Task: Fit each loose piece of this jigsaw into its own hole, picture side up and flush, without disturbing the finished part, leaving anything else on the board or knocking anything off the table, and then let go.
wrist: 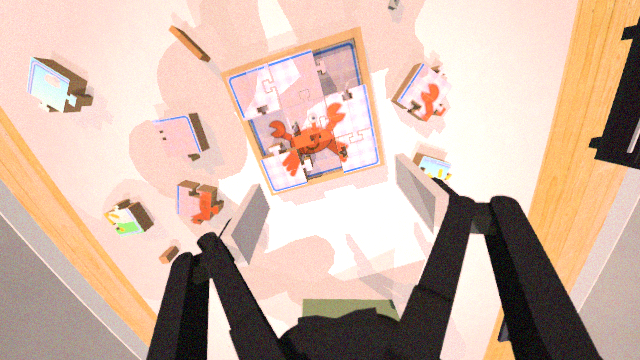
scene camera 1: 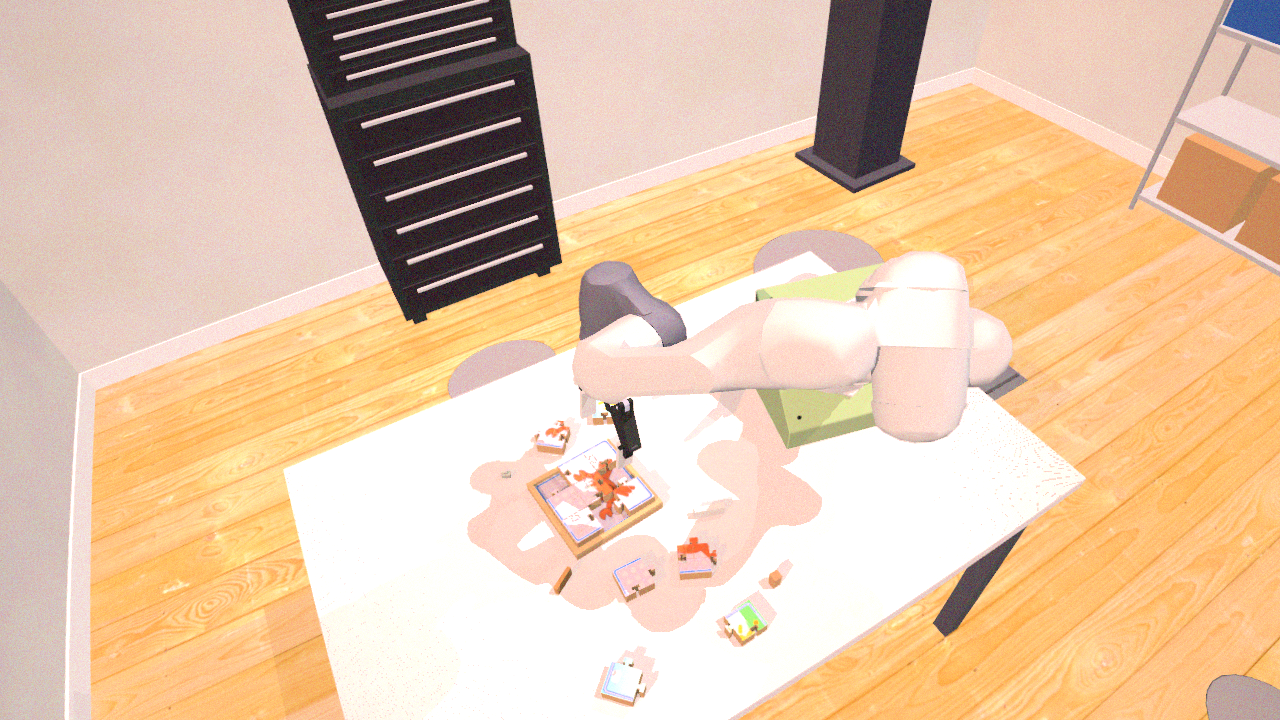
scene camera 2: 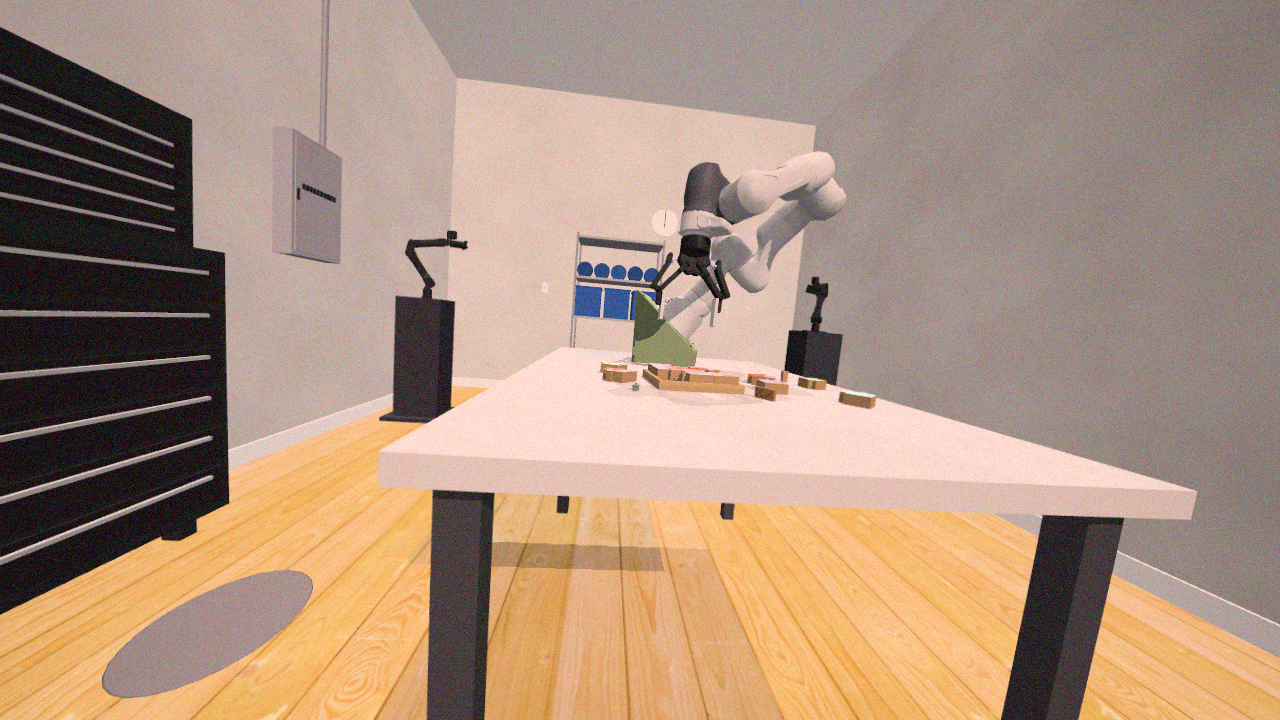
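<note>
The framed crab jigsaw [scene camera 1: 620, 529] [scene camera 2: 707, 387] [wrist: 369, 95] shows holes at its top right, left and bottom in the wrist view. Loose, picture up: a claw piece [scene camera 1: 553, 437] [scene camera 2: 619, 376] [wrist: 429, 92] right of it in the wrist view; a plain corner piece [scene camera 1: 634, 575] [wrist: 177, 136] and another crab piece [scene camera 1: 696, 558] [wrist: 190, 202] to its left. My gripper [scene camera 1: 605, 431] [scene camera 2: 687, 317] [wrist: 328, 183] is open and empty, high above the table near the board's robot-side edge.
Other pieces on the table: sky [scene camera 1: 622, 680] [wrist: 50, 85], green-yellow [scene camera 1: 745, 622] [wrist: 130, 219], sun [scene camera 1: 601, 417] [wrist: 434, 166], partly behind a finger in the wrist view. A brown strip [scene camera 1: 562, 580] [wrist: 190, 44], small block [scene camera 1: 775, 578] [wrist: 169, 254] and grey bit [scene camera 1: 505, 474] lie around.
</note>
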